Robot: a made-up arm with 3 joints. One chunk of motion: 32 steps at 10 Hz.
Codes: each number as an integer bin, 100 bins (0 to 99) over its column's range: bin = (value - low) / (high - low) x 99, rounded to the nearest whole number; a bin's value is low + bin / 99 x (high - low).
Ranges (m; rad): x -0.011..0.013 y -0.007..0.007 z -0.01..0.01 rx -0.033..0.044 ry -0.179..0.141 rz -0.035..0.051
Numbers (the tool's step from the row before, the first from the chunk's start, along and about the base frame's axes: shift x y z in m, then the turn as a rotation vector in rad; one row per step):
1: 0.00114 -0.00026 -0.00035 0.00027 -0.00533 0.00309
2: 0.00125 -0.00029 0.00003 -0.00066 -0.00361 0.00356
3: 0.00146 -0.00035 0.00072 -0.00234 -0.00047 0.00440
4: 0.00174 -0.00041 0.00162 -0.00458 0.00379 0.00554
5: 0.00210 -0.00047 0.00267 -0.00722 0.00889 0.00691
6: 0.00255 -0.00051 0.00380 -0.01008 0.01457 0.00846
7: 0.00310 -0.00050 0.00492 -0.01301 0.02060 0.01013
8: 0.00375 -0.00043 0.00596 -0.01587 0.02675 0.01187
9: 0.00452 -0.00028 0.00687 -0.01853 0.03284 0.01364
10: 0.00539 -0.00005 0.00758 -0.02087 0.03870 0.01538
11: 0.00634 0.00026 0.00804 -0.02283 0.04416 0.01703
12: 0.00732 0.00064 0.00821 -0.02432 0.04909 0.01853
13: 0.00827 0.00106 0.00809 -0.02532 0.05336 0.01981
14: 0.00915 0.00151 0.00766 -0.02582 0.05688 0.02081
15: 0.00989 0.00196 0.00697 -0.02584 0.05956 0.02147
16: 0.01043 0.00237 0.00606 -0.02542 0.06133 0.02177
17: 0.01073 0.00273 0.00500 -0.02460 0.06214 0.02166
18: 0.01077 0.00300 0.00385 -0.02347 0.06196 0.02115
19: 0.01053 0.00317 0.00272 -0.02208 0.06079 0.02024
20: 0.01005 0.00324 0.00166 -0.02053 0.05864 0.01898
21: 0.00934 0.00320 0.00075 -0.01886 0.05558 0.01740
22: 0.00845 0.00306 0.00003 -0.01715 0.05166 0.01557
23: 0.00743 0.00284 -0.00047 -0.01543 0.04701 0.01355
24: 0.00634 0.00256 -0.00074 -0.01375 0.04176 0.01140
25: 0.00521 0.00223 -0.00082 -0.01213 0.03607 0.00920
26: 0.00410 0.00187 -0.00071 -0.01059 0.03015 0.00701
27: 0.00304 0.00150 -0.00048 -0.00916 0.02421 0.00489
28: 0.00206 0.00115 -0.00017 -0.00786 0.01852 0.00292
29: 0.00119 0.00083 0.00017 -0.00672 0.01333 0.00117
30: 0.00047 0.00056 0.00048 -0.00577 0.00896 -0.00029
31: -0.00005 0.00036 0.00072 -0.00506 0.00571 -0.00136
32: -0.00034 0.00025 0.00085 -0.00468 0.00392 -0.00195
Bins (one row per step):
1: 50 48 48 43 54 44
2: 51 47 50 42 54 44
3: 51 47 53 39 55 45
4: 53 47 58 37 57 47
5: 54 46 63 33 58 48
6: 56 46 68 29 60 50
7: 58 46 74 26 62 52
8: 61 46 79 22 64 54
9: 64 48 84 19 66 56
10: 68 49 87 16 67 58
11: 72 51 89 13 69 60
12: 76 54 90 11 71 62
13: 79 57 90 10 72 63
14: 83 60 87 9 73 64
15: 86 63 84 9 74 65
16: 88 66 79 10 74 65
17: 90 69 74 11 75 65
18: 90 71 69 12 75 65
19: 89 72 63 14 74 64
20: 87 72 58 16 74 62
21: 84 72 53 18 73 60
22: 80 71 50 20 71 58
23: 76 70 47 23 70 56
24: 72 68 46 25 68 53
25: 67 65 45 27 67 51
26: 62 63 46 29 65 48
27: 58 60 47 31 63 46
28: 54 58 49 32 61 44
29: 50 55 50 34 60 42
30: 47 53 52 35 58 40
31: 45 52 53 36 57 39
32: 44 51 54 36 57 38

